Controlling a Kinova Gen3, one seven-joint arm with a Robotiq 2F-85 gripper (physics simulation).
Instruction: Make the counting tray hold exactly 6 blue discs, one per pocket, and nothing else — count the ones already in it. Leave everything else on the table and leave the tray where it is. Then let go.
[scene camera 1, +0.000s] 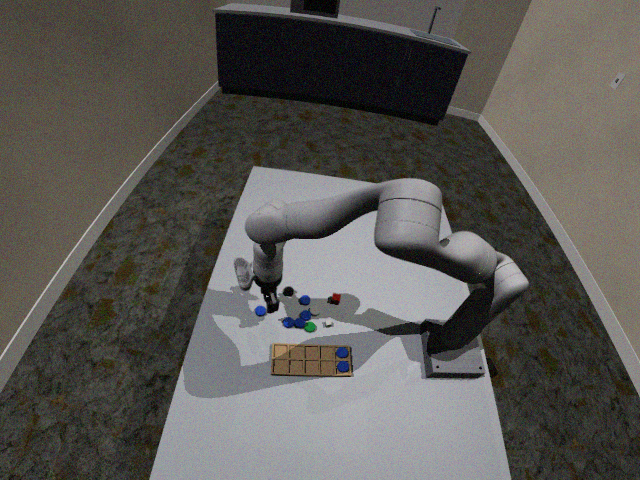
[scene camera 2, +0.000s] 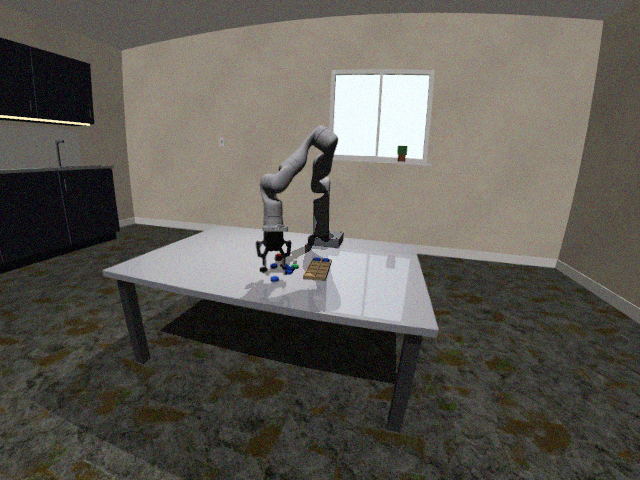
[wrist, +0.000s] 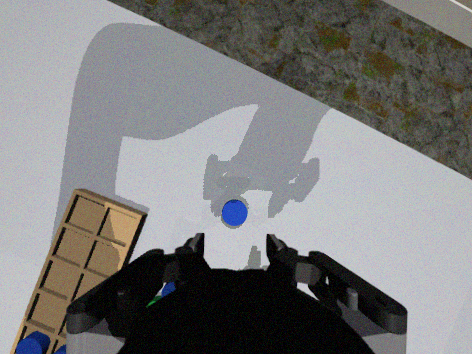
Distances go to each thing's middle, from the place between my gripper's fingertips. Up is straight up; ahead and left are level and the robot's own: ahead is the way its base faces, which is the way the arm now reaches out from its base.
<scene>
The wooden counting tray (scene camera 1: 305, 360) lies 13 cm behind my hand, 16 cm to the left of it and 4 cm below it.
</scene>
